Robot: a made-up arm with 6 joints.
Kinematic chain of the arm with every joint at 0, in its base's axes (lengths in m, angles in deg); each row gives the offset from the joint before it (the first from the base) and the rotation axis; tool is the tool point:
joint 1: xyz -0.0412 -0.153 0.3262 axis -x
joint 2: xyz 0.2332 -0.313 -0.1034 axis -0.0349 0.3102 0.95
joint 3: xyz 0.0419 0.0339 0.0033 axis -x
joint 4: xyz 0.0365 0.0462 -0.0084 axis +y
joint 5: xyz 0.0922 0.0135 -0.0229 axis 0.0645 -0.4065 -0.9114
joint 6: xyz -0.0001 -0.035 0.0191 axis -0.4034 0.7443 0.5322
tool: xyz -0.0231 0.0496 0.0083
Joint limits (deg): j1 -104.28..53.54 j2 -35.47..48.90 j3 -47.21..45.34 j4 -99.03..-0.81 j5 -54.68..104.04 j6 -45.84..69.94
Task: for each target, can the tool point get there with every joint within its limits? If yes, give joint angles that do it. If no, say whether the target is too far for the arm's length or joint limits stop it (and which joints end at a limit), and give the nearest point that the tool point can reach.
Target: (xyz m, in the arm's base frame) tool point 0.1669 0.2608 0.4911
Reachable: no: joint limits stop it (at a limit: joint 1, joint 2, joint 3, joint 4, joint 5) | nearest point 0.2080 0.0931 0.2466 | short by 0.299 m
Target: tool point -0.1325 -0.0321 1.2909
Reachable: no: too far | nearest point 0.2499 -0.3118 0.6131 | short by 0.827 m
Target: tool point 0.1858 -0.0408 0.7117
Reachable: no: joint limits stop it (at a limit: joint 1, joint 2, joint 3, joint 4, joint 5) | nearest point 0.2543 -0.2966 0.6000 | short by 0.287 m
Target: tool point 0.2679 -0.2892 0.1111
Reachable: yes | joints -56.54 -3.06 -29.86 -86.56 -21.01 -18.07
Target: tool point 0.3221 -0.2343 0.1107
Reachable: yes | joints -51.12 -7.13 19.69 -46.21 -26.13 8.56
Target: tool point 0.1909 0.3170 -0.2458
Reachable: no: too far | nearest point 0.3662 0.0550 0.0473 | short by 0.430 m
